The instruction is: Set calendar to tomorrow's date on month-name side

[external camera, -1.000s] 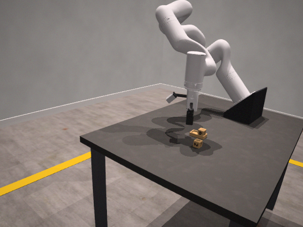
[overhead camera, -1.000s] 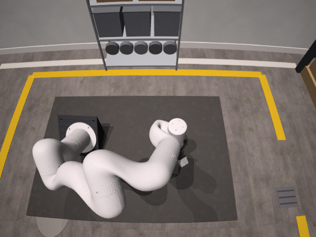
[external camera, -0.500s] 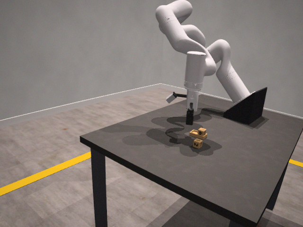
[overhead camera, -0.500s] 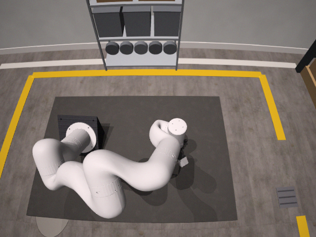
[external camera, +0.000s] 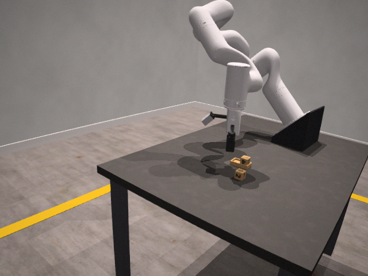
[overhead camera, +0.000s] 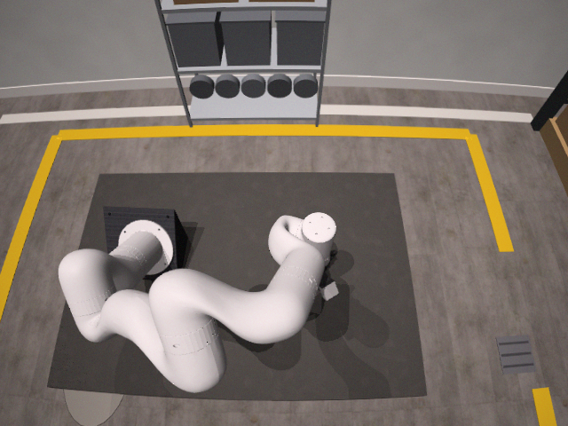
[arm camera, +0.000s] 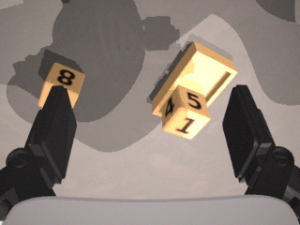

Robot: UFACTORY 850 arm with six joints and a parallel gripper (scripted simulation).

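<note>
Right now the calendar cube is 80 mm to the left of my hand, 80 mm below it and 50 mm ahead of it. The rest, counted from my hand: wooden tray: 90 mm below, 60 mm behind, 30 mm to the left.
</note>
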